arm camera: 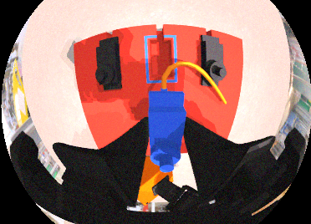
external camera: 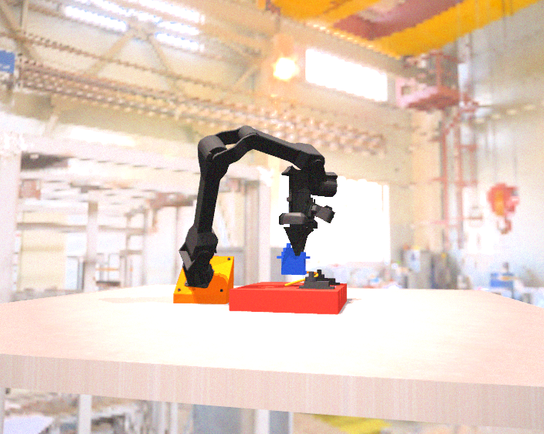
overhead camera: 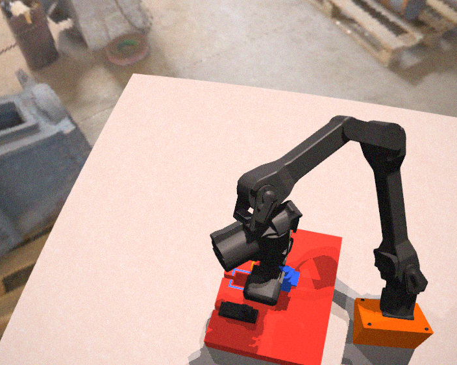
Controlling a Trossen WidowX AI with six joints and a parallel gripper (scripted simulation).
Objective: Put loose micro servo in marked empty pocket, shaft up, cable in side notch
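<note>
The red deck is 10 cm below my gripper tip and 5 cm behind it.
</note>
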